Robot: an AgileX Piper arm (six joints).
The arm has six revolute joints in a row. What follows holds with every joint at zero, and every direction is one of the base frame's. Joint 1 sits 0.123 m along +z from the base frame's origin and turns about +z. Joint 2 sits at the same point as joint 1 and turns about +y. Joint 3 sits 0.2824 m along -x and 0.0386 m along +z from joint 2 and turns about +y. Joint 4 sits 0.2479 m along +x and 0.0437 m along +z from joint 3 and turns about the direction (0.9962, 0, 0.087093). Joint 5 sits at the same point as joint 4 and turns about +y. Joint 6 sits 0.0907 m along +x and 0.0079 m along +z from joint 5 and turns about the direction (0.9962, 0, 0.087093). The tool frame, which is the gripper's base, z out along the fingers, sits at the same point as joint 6; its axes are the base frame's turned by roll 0, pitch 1.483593 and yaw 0 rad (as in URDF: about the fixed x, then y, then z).
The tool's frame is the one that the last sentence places.
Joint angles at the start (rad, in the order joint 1, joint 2, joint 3, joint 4, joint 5, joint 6):
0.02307, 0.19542, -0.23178, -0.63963, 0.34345, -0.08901
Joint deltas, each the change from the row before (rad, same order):
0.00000, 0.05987, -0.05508, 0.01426, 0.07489, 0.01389
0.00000, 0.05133, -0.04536, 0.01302, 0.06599, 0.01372
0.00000, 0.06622, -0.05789, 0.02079, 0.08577, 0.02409
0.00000, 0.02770, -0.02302, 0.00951, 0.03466, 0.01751
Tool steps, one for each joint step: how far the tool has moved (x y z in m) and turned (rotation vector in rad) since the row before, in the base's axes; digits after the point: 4 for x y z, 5 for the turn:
0.0044, -0.0033, 0.0087, 0.03137, 0.06288, -0.04480
0.0041, -0.0026, 0.0064, 0.02887, 0.05693, -0.03994
0.0056, -0.0029, 0.0075, 0.04603, 0.07324, -0.05371
0.0025, -0.0010, 0.0027, 0.02608, 0.02878, -0.02468

